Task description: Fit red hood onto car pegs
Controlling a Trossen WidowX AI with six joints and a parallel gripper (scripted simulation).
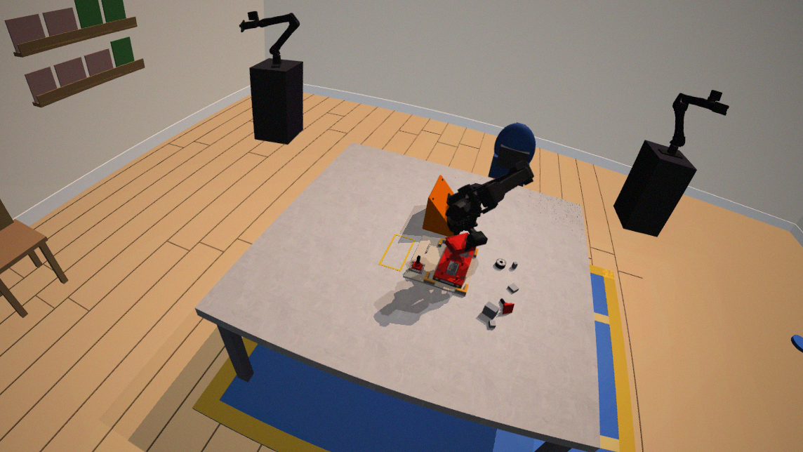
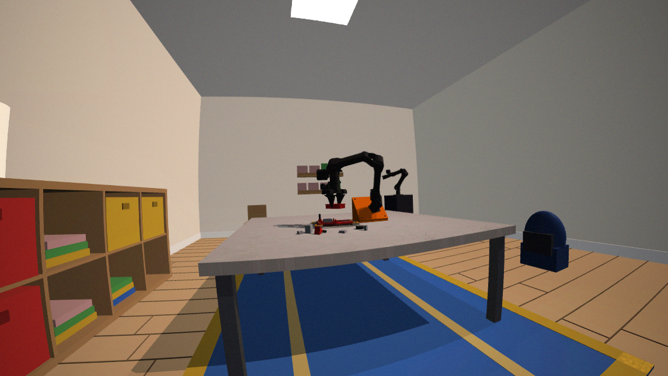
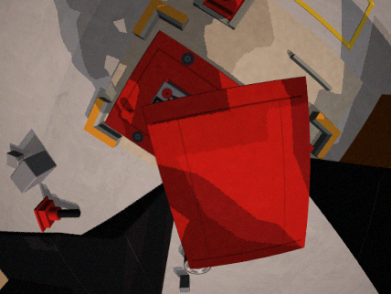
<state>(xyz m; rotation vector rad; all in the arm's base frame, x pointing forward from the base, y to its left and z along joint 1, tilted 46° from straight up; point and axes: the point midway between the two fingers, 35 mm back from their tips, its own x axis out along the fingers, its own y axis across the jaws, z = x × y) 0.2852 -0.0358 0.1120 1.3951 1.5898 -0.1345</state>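
My gripper tip is 1 cm short of the jig, 3 cm to the left of it and 10 cm above it. From my gripper tip the other things lie so: wheel: 6 cm behind, 18 cm to the left, 10 cm below; red hood: 1 cm above.
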